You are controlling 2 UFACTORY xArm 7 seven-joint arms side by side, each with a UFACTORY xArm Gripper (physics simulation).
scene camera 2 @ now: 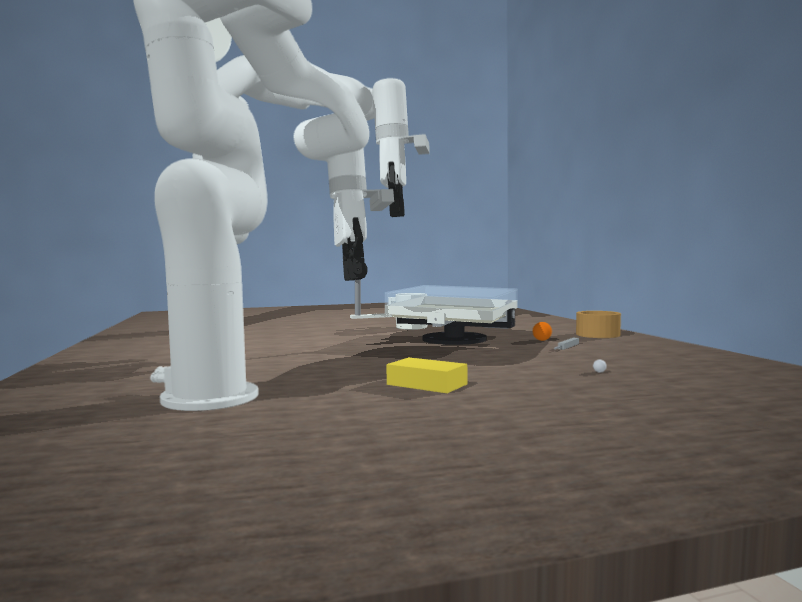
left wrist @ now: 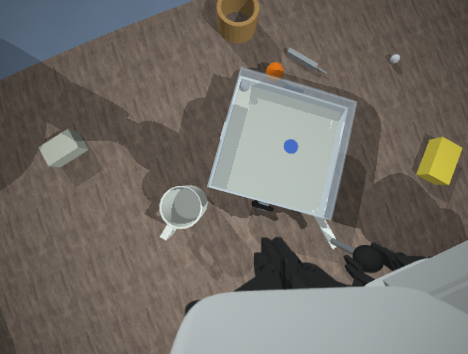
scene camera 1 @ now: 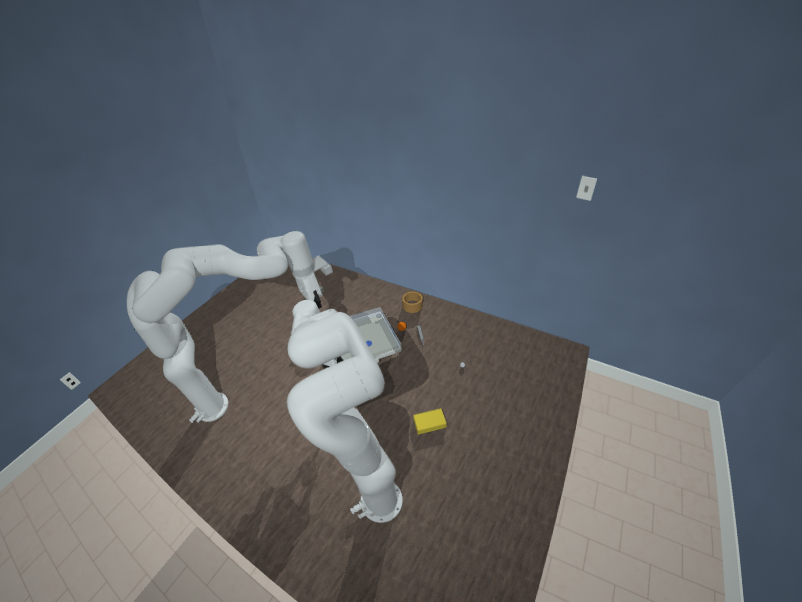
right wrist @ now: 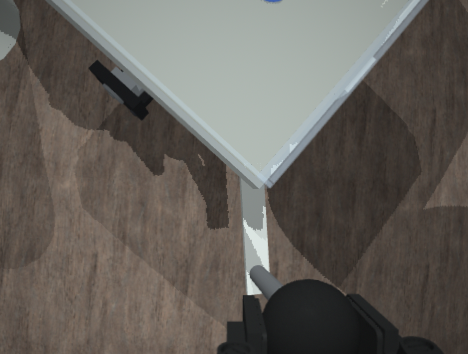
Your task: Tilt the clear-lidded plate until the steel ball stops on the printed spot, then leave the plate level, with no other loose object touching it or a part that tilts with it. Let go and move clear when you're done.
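The clear-lidded plate (scene camera 1: 382, 336) (scene camera 2: 453, 309) (left wrist: 270, 170) (right wrist: 215, 75) sits on a black stand and looks nearly level. The steel ball (left wrist: 244, 86) rests in its upper-left corner in the left wrist view, away from the blue printed spot (scene camera 1: 368, 343) (left wrist: 291, 146) (right wrist: 273, 1). A white arm (left wrist: 326, 232) (right wrist: 255, 240) runs from a plate corner to a grey rod (scene camera 2: 357, 298) with a black ball knob (left wrist: 368, 258) (right wrist: 312, 320). My right gripper (scene camera 2: 354, 277) is shut on the black knob. My left gripper (scene camera 2: 397, 212) (left wrist: 270, 254) is shut and empty, raised beside the plate.
An orange ball (scene camera 1: 401, 326) (scene camera 2: 542, 331) (left wrist: 274, 70) lies close to the plate; contact is unclear in the left wrist view. A white mug (left wrist: 182, 206), grey block (left wrist: 63, 148), brown cup (scene camera 2: 598, 325), grey tool (left wrist: 303, 59), white ball (scene camera 2: 599, 366) and yellow block (scene camera 1: 430, 421) stand around.
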